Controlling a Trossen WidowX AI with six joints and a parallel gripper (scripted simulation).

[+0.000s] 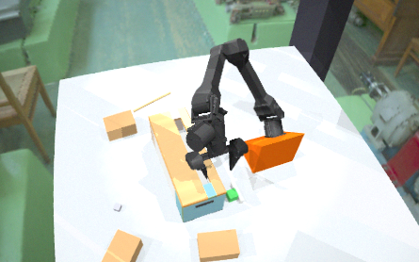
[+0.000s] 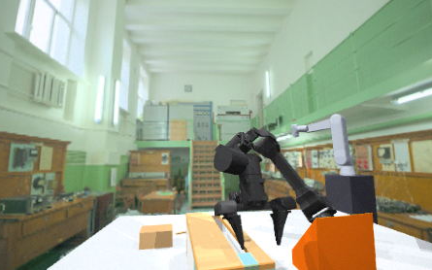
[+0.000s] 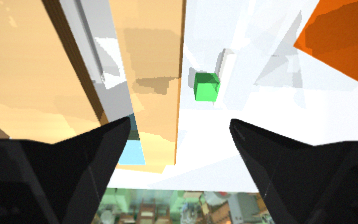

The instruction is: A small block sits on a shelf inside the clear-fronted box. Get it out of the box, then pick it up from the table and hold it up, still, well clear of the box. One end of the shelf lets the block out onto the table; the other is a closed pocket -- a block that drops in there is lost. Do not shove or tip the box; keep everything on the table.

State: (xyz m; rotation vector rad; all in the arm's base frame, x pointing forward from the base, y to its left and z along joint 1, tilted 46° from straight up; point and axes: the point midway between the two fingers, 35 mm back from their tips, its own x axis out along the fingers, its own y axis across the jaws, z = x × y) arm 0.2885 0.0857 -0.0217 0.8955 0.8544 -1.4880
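Now: gripper tip 110 mm above the green block, 40 mm to the right of it and 40 mm past it. Round my gripper tip: long tan box (120 mm to the right, 60 mm below, 30 mm ahead); then thin stick (510 mm to the right, 120 mm below, 60 mm ahead).
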